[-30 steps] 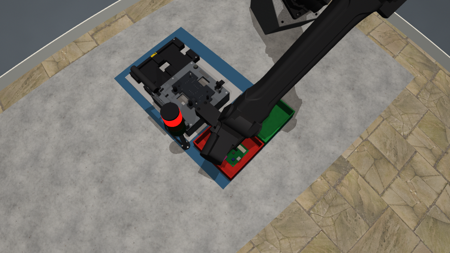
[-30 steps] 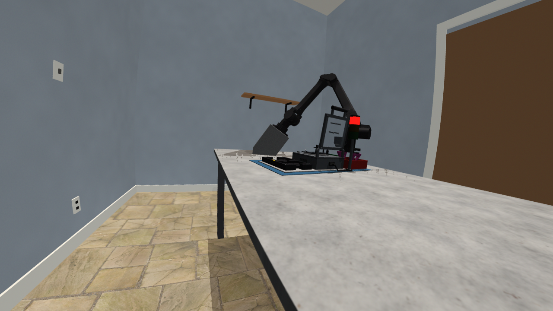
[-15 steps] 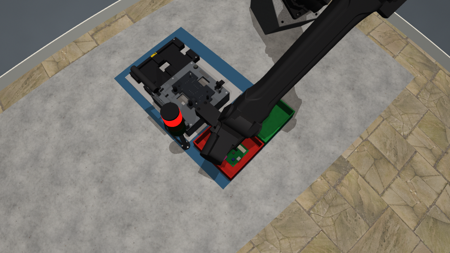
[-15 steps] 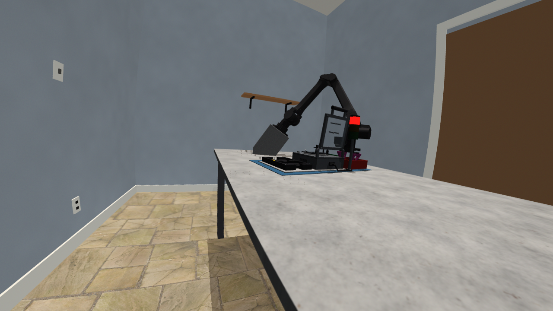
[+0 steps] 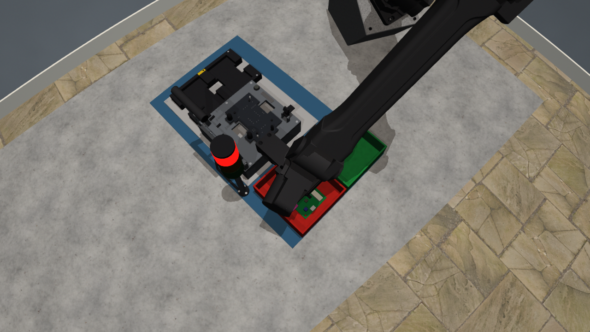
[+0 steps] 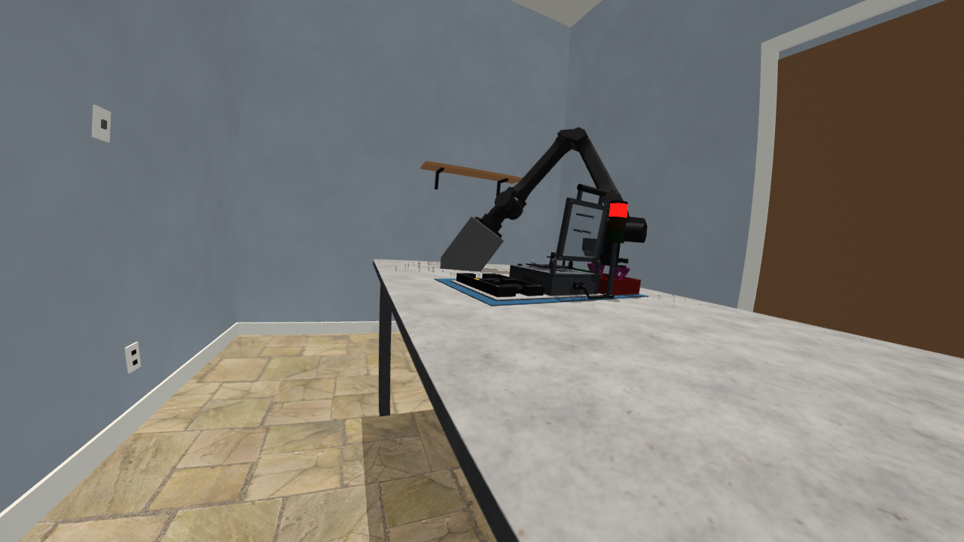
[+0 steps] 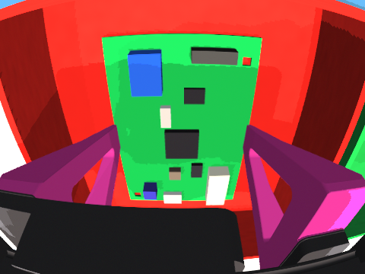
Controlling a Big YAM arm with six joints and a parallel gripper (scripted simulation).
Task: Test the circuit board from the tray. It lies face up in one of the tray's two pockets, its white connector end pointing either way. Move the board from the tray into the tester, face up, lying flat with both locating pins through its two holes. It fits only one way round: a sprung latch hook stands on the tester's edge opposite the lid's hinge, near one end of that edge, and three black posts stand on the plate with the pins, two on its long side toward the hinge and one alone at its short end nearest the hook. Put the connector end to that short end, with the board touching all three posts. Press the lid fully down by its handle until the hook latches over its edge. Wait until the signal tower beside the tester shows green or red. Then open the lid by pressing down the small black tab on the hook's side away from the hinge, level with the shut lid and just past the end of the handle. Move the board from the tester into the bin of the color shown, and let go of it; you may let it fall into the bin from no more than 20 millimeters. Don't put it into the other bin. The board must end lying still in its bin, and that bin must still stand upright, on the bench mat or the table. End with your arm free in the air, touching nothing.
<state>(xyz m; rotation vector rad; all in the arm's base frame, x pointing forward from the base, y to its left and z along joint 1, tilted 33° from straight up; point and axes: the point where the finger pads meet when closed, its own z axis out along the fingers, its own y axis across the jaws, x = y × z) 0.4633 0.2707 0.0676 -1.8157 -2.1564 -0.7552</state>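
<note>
Now: the red bin right at my hand. Also, from my hand: green bin (15 cm behind, 3 cm to the right); green circuit board (right at my hand); latch hook (16 cm to the right, 7 cm behind, 7 cm above).
</note>
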